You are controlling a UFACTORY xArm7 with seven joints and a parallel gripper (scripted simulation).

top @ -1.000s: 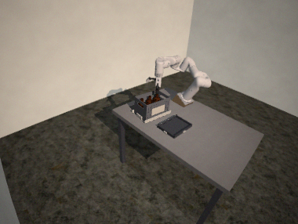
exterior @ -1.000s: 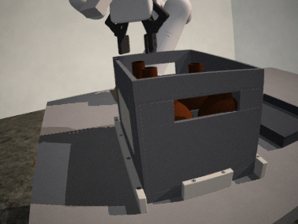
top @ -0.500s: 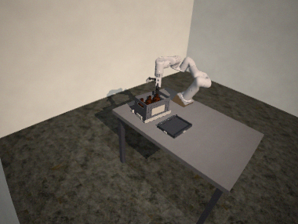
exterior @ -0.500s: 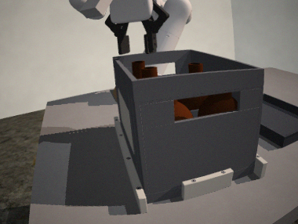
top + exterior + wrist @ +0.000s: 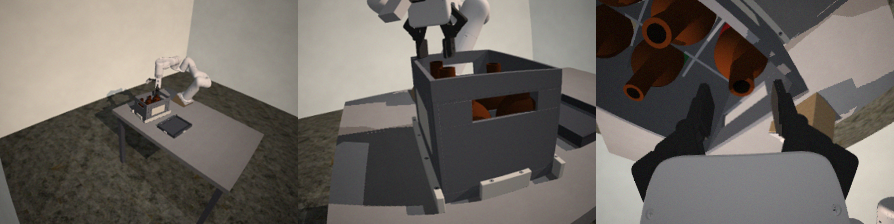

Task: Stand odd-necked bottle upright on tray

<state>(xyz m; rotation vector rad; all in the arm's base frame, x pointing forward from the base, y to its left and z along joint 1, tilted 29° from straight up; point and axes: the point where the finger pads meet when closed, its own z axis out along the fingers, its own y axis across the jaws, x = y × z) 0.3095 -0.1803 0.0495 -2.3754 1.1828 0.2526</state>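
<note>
Now: hand 10 cm above the glass bottle. The rest, counted from my hand: dark flat tray (9 cm ahead, 32 cm to the left, 18 cm below); dark grey crate (10 cm ahead, 3 cm to the left, 11 cm below).
</note>
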